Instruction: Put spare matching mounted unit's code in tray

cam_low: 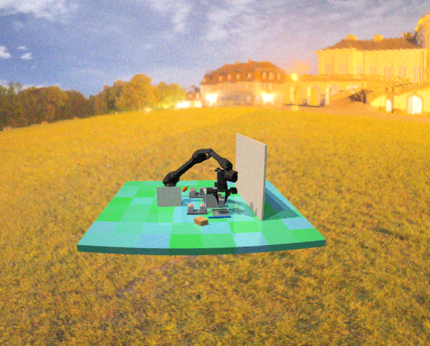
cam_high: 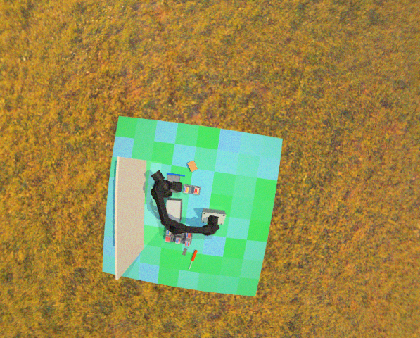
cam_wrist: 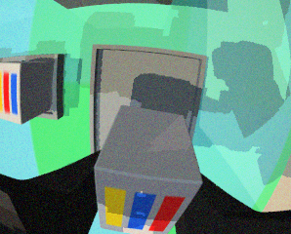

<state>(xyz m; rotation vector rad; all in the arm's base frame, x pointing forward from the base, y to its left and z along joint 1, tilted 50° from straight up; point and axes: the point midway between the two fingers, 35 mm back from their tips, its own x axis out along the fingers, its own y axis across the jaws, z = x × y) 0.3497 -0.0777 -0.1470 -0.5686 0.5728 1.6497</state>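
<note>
The tray lies 6 cm below my gripper tip. Round my gripper tip: spare: 3 cm above; beige wall panel: 23 cm to the left, 18 cm ahead, 16 cm above; mounted unit: 19 cm to the left, 7 cm behind, 1 cm below.
</note>
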